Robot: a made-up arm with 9 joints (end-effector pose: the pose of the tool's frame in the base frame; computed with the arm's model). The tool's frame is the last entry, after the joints.
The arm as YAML. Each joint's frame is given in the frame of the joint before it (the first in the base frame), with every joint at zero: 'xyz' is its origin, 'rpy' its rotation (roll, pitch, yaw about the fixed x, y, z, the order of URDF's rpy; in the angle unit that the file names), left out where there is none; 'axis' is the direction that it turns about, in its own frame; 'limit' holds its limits. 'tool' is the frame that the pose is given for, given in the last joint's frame.
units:
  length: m
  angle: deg
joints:
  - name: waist
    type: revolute
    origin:
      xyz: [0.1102, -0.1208, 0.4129]
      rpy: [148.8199, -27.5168, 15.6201]
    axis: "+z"
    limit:
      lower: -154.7
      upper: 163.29
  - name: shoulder
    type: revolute
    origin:
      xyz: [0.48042, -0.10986, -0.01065]
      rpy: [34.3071, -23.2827, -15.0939]
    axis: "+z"
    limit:
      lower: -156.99
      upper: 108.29
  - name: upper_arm
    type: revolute
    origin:
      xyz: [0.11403, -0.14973, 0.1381]
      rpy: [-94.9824, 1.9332, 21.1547]
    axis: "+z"
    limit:
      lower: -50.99
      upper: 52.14
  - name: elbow
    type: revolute
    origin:
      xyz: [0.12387, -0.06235, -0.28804]
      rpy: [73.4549, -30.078, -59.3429]
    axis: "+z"
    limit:
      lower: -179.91
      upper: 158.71
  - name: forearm
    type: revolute
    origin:
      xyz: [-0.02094, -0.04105, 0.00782]
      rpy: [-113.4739, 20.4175, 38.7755]
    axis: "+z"
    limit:
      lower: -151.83
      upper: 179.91
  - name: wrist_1
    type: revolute
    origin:
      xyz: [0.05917, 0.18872, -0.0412]
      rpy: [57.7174, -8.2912, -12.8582]
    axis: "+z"
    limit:
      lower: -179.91
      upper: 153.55
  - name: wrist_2
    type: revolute
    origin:
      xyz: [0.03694, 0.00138, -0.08]
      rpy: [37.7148, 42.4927, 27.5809]
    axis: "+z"
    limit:
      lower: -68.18
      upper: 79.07
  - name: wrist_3
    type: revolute
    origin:
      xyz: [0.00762, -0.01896, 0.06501]
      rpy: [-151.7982, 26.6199, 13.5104]
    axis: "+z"
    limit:
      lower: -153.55
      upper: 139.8
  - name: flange
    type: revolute
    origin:
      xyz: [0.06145, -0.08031, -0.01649]
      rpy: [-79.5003, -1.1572, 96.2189]
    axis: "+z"
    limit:
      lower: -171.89
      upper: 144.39
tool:
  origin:
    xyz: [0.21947, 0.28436, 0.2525]
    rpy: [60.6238, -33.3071, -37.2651]
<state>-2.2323 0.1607 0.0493 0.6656 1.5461 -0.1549 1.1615 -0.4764 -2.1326</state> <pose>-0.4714 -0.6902 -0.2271 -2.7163 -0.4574 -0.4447</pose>
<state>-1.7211 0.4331 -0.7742 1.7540 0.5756 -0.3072 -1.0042 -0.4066 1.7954</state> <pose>-0.2205 0.4999 -0.5466 0.3356 -1.7269 1.1600</pose>
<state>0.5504 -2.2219 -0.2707 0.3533 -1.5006 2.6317 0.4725 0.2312 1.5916</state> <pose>-0.1967 0.2395 0.3825 1.2496 -0.8233 1.8725</pose>
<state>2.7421 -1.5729 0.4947 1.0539 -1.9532 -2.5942 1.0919 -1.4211 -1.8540</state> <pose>-0.0310 -0.2885 0.3051 -0.9477 -1.5117 2.0572</pose>
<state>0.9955 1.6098 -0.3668 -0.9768 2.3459 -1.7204 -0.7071 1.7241 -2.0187</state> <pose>0.6878 -0.9673 0.8362 -2.4495 0.5745 -1.5412</pose>
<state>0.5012 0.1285 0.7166 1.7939 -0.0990 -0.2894 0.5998 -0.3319 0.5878</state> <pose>0.4970 0.1075 0.7212 -1.2675 1.9101 -0.9538</pose>
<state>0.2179 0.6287 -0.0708 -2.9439 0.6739 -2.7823 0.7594 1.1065 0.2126</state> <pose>0.6491 0.0781 0.3247 -0.8585 1.0622 -0.2638</pose>
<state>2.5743 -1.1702 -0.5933 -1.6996 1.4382 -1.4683 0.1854 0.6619 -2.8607</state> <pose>-0.0352 -0.8120 0.9282 -2.1975 0.2683 -0.7300</pose>
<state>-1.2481 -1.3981 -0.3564 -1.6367 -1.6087 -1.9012 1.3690 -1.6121 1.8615</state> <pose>-0.7991 -0.3006 0.4956 2.3820 -1.2157 1.0563</pose>
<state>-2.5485 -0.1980 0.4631 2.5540 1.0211 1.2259 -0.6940 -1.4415 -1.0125</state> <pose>-0.4970 0.0244 -0.1353 0.4163 -0.5743 0.0223</pose>
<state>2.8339 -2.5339 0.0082 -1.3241 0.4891 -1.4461 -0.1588 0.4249 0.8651</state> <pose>0.4060 -0.0955 0.1273 0.5505 0.2203 -2.4798</pose>
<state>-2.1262 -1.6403 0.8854 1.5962 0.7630 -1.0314 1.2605 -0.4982 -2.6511</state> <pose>-0.6483 -0.5273 0.3589 -2.1390 1.0391 0.4938</pose>
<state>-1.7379 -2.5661 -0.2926 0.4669 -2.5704 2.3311 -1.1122 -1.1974 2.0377</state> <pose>0.0791 -0.2477 0.6436 2.6719 0.3301 0.9654</pose>
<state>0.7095 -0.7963 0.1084 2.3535 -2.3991 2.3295 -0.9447 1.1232 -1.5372</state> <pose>0.6125 0.1514 0.8287 -0.0728 -1.2271 -1.6635</pose>
